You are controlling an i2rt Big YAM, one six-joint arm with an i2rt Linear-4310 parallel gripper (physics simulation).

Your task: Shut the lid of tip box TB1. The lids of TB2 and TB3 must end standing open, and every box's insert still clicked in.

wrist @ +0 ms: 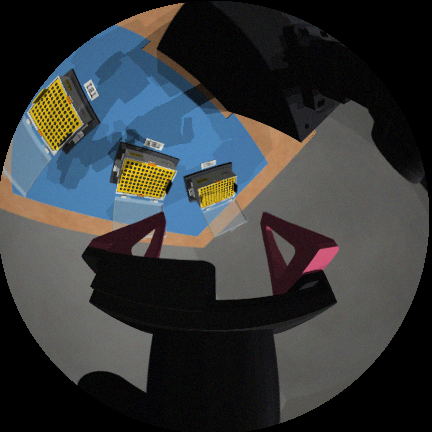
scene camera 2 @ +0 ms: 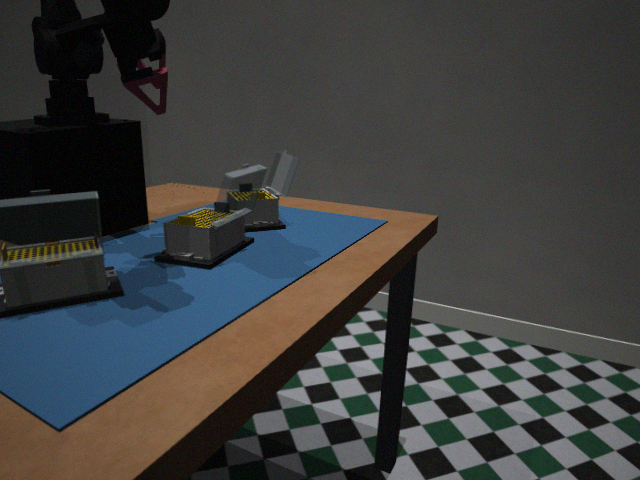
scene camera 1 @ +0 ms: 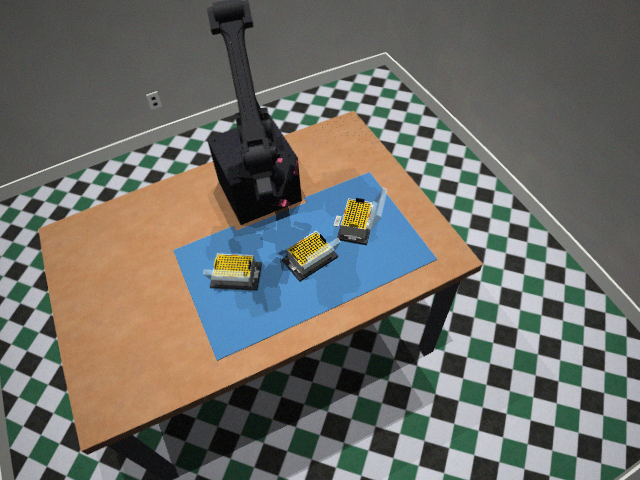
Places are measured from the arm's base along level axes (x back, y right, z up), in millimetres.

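Pixels of known places: gripper, fingertip midpoint: (wrist: 212,216) (scene camera 2: 161,100) (scene camera 1: 293,189); arm's base, origin of the base link: (wrist: 314,64) (scene camera 2: 72,122).
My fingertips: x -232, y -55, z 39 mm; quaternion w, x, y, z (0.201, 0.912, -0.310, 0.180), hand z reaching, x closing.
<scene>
For each thing: its top centre in the pictures, then the offset to it from my fingertips. Level surfaces: height alone.
- Tip box TB1, middle of its top: (scene camera 2: 50,240) (wrist: 48,117) (scene camera 1: 232,262) dz -178, dx -76, dy +234 mm
- TB2, middle of its top: (scene camera 2: 251,187) (wrist: 220,195) (scene camera 1: 356,210) dz -178, dx +0, dy -208 mm
- blue mat, its level: dz -253 mm
- wooden table, its level: dz -256 mm
Tip box TB1 (scene camera 1: 232,268) (scene camera 2: 56,279) (wrist: 57,115) is the left box on the mat in scene camera 1; its clear lid (scene camera 2: 49,217) (wrist: 30,155) stands open. TB3 (scene camera 1: 311,254) (scene camera 2: 188,240) (wrist: 145,177), the middle box, has its lid (scene camera 2: 245,178) (wrist: 137,212) open. TB2 (scene camera 1: 355,219) (scene camera 2: 266,210) (wrist: 217,192), the right box, has its lid (scene camera 1: 379,206) (scene camera 2: 284,173) (wrist: 225,220) open. Yellow inserts sit in all three; their clips are too small to judge. My gripper (wrist: 212,216) is open and empty, held high near the base, apart from the boxes.
The blue mat (scene camera 1: 222,341) (scene camera 2: 67,403) lies on the wooden table (scene camera 1: 118,310) (scene camera 2: 289,315). The black robot base (scene camera 1: 232,180) (scene camera 2: 72,165) (wrist: 225,60) stands at the mat's back edge. The open lids rise above their boxes. Small label cards lie beside the boxes.
</scene>
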